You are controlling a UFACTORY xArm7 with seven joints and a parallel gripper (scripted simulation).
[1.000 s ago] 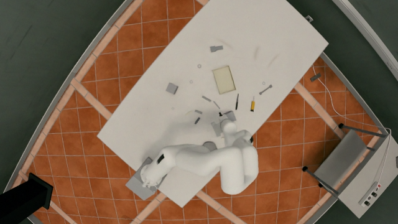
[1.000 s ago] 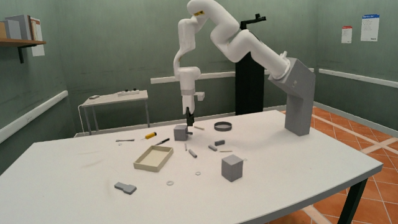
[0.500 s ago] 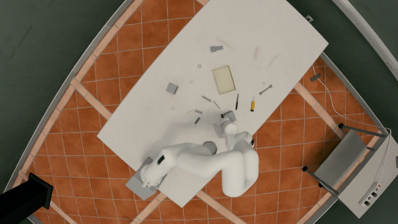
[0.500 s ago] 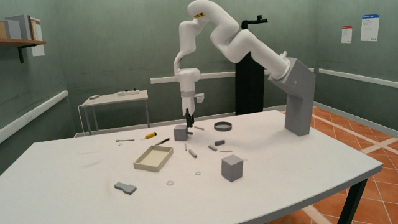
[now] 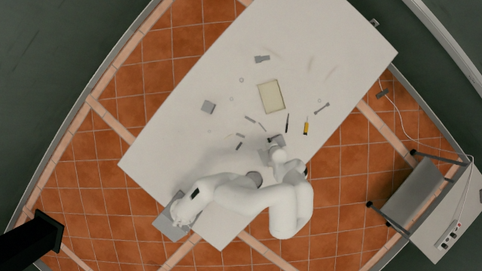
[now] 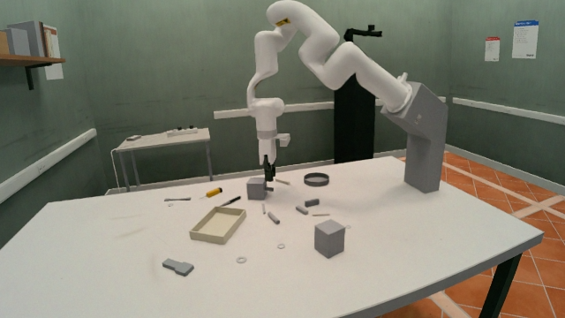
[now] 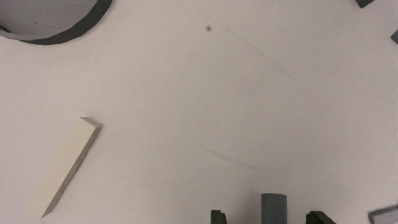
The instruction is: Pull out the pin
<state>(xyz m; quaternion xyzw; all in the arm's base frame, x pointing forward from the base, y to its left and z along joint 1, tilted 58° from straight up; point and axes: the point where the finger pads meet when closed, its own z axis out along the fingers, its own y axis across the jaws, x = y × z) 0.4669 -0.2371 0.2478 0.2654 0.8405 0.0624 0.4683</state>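
My gripper is now 6 cm above the short grey pin and 2 cm short of it. From my hand the other things lie so: round dish (23 cm behind, 8 cm below); then cream tray (27 cm ahead, 12 cm to the left, 8 cm below); then small pale peg (11 cm behind, 9 cm below, 8 cm to the right).
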